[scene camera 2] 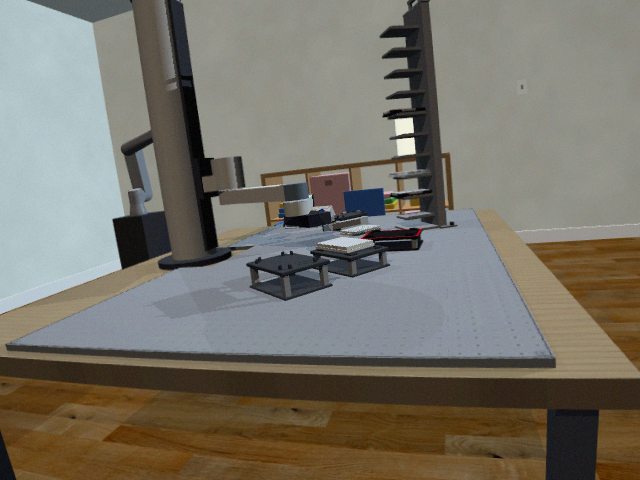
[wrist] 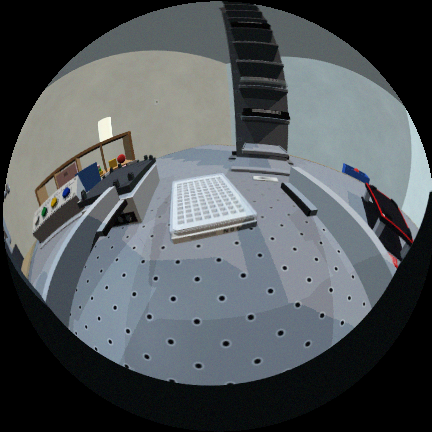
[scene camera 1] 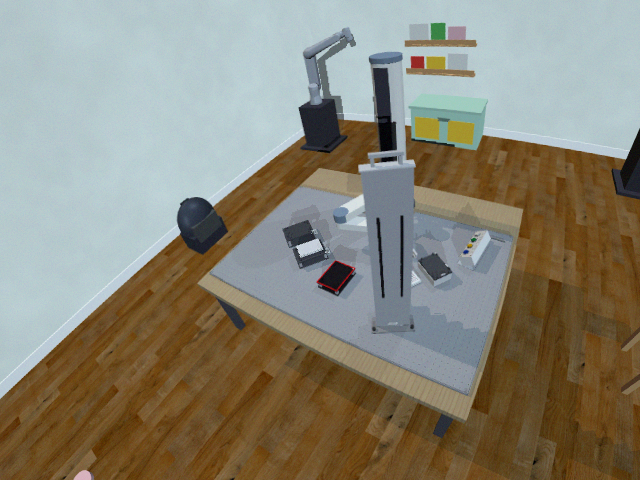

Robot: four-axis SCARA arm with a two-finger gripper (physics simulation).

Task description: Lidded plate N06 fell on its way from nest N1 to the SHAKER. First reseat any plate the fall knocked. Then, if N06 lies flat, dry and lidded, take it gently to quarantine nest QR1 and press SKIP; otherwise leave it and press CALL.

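Places are measured from the arm's base along level axes (x ahead, y left, z up), in millimetres.
Where they show: gripper, fingertip midpoint: [scene camera 2: 346, 220] [wrist: 198, 180]; arm's base, origin of the base link: [scene camera 2: 195, 260].
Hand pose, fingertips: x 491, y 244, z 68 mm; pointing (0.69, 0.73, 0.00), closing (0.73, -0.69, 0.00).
Each offset is from my fingertips to the centre of the thing. "spot": to the spot under its first point.
The white many-welled plate @(39 mm ahead, 43 mm left, 43 mm down) [scene camera 1: 415, 279] [scene camera 2: 360, 229] [wrist: 212, 200] lies flat on the perforated mat; a clear lid seems to cover it, and its front label is partly readable. No liquid shows around it. My gripper [scene camera 2: 308, 221] [wrist: 198, 180] is open, its fingers wide apart to either side of the plate in the wrist view, with nothing between them. The rack hides the gripper in scene camera 1. Another white plate @(102 mm ahead, 478 mm right, 3 mm up) [scene camera 1: 310, 249] [scene camera 2: 344, 244] sits on a black nest; its exact seating is unclear. The red-rimmed nest @(194 mm ahead, 259 mm right, 33 mm down) [scene camera 1: 336, 276] [scene camera 2: 392, 235] holds no visible plate.
The black-topped shaker @(spot: 20 mm back, 163 mm left, 1 mm down) [scene camera 1: 434, 268] [wrist: 122, 182] stands left of the plate in the wrist view. The button box @(242 mm back, 308 mm left, 14 mm down) [scene camera 1: 474, 249] [wrist: 56, 206] is beyond it. The tall rack [scene camera 1: 387, 232] [scene camera 2: 430, 103] holds several plates. A second black nest @(5 mm ahead, 632 mm right, 22 mm down) [scene camera 1: 299, 232] [scene camera 2: 287, 262] holds no plate.
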